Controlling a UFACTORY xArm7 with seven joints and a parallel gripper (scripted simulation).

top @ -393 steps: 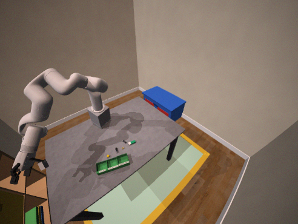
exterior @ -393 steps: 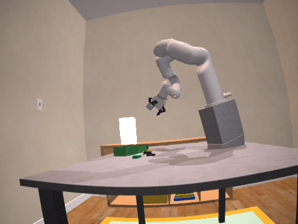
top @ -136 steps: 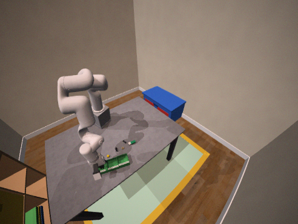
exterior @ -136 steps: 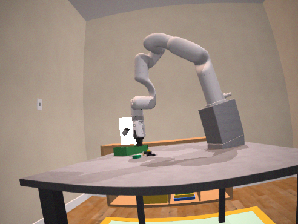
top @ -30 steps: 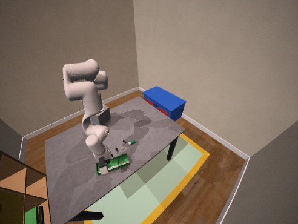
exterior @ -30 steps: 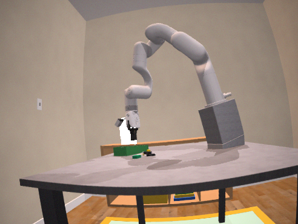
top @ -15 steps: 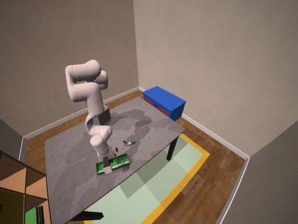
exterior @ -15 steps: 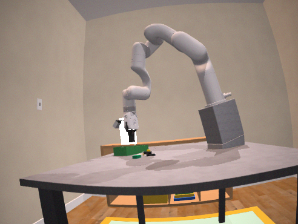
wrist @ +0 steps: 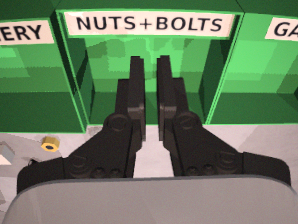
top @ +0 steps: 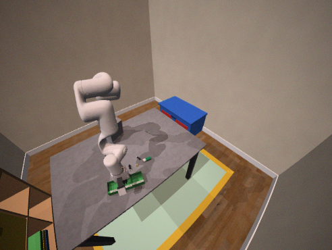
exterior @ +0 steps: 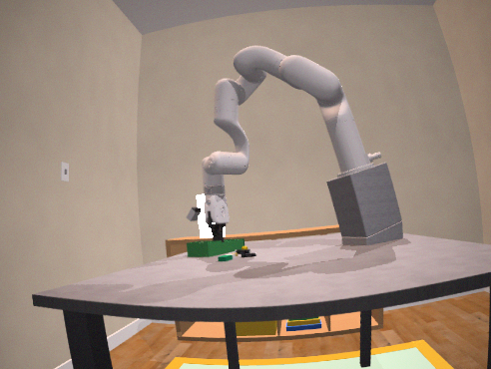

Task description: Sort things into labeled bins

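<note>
The green three-compartment bin lies 3 cm below my hand. The rest, counted from my hand: yellow nut: 12 cm to the left, 10 cm behind, 5 cm below; black cylinder: 11 cm behind, 6 cm to the left, 4 cm below; small black object: 16 cm to the left, 16 cm behind, 5 cm below.
</note>
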